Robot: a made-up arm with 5 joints.
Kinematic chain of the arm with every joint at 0, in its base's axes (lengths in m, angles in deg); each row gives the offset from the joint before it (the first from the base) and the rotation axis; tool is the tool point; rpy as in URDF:
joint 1: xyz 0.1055 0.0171 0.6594 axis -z
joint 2: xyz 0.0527 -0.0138 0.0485 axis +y
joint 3: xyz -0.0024 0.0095 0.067 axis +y
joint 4: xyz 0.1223 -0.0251 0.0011 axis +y
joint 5: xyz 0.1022 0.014 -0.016 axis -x
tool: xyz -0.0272 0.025 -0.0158 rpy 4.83 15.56 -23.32
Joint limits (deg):
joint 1: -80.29..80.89
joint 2: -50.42..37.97
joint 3: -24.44..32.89
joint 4: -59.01..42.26
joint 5: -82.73..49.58
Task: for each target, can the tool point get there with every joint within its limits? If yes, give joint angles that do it. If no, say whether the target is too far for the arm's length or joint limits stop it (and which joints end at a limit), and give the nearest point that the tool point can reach.
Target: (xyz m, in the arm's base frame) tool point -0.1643 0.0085 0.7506
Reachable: no: joint limits stop it (at a limit: joint 2, joint 3, joint 4, joint 5) | nearest point 0.0788 0.0162 0.9164 | short by 0.294 m
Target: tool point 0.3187 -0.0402 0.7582
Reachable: yes | joints 18.46 -24.25 26.21 -3.11 -47.60
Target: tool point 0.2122 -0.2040 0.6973
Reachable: yes | joints 67.44 15.13 20.95 -48.18 -22.67
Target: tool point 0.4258 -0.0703 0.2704
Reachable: no: too far | nearest point 0.2832 -0.0314 0.5735 | short by 0.337 m
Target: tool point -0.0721 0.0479 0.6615
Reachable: no: joint limits stop it (at a limit: joint 1, joint 2, joint 3, joint 4) | nearest point 0.1081 0.0933 0.5901 | short by 0.199 m
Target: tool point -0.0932 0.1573 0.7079
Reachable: no: joint limits stop it (at a limit: joint 1, joint 3, joint 4) | nearest point 0.1221 0.1945 0.7079 | short by 0.219 m
